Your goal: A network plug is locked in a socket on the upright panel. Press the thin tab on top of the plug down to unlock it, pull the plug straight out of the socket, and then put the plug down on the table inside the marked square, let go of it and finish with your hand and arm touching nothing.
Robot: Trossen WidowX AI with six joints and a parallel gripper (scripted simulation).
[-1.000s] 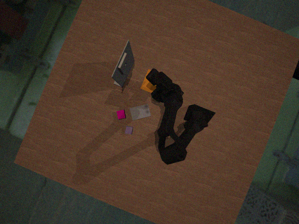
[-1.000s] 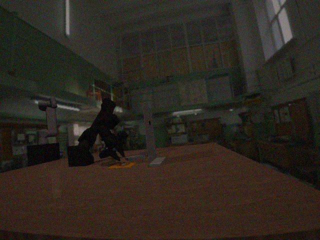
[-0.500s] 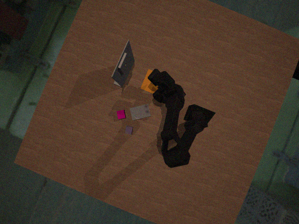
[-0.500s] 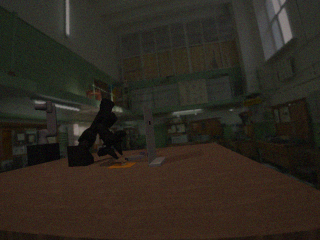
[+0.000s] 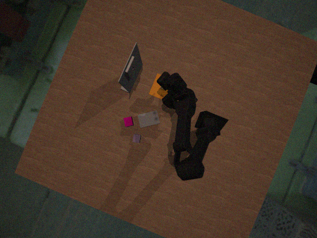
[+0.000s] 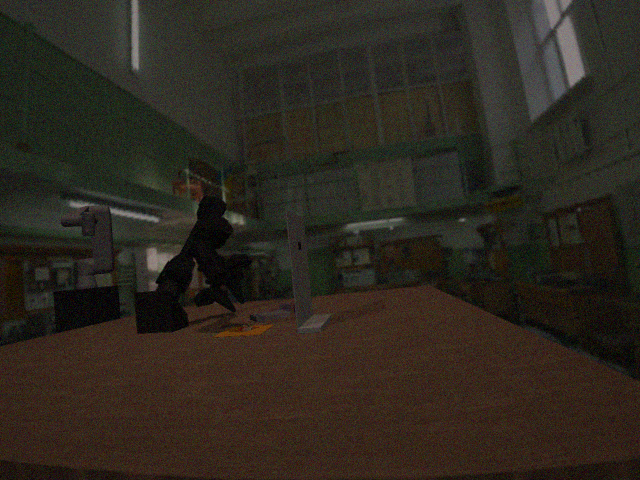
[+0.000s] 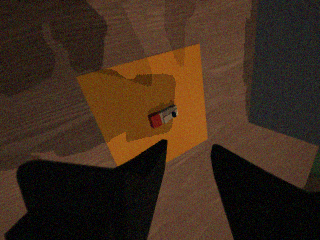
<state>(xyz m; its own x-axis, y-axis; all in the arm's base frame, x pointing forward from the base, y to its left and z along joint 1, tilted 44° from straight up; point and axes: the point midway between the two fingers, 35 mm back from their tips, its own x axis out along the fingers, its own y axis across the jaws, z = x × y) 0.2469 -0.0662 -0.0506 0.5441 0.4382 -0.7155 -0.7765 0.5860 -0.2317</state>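
My gripper tip is 5 cm above the network plug and 1 cm short of it. From my gripper tip the other things lie so: upright grey panel 17 cm ahead, 6 cm above, 1 cm to the left; orange marked square 6 cm below, 1 cm ahead; grey flat plate 18 cm to the left, 5 cm below, 2 cm ahead.
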